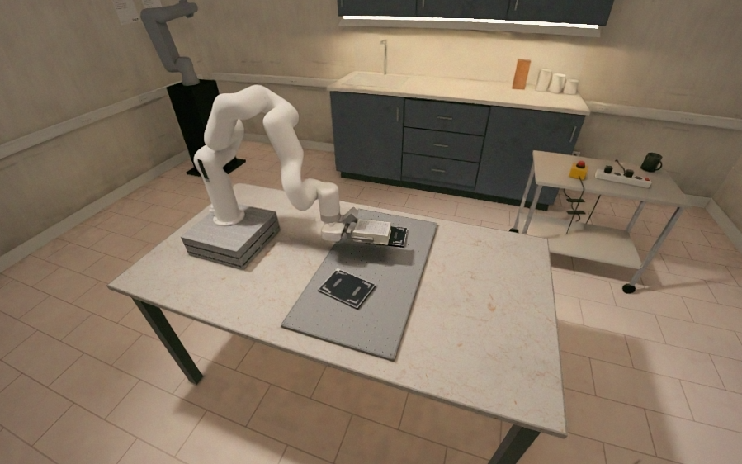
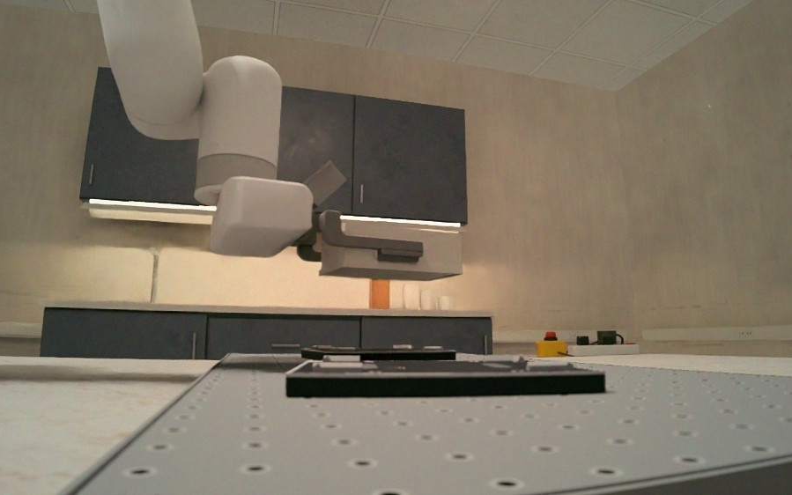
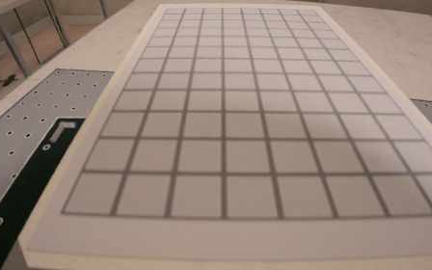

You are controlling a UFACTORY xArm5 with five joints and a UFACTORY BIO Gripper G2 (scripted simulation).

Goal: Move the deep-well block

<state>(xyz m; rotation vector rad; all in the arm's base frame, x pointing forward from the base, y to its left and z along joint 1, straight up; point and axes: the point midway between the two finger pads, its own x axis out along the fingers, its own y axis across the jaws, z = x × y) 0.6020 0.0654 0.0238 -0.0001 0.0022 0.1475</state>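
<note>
The A1 mark is 6 cm behind my hand, 17 cm to the left of it and 10 cm below it. Also, from my hand: black plate nest: 2 cm behind, 20 cm to the right, 10 cm below; white 96-well deep-well block: 1 cm ahead.
</note>
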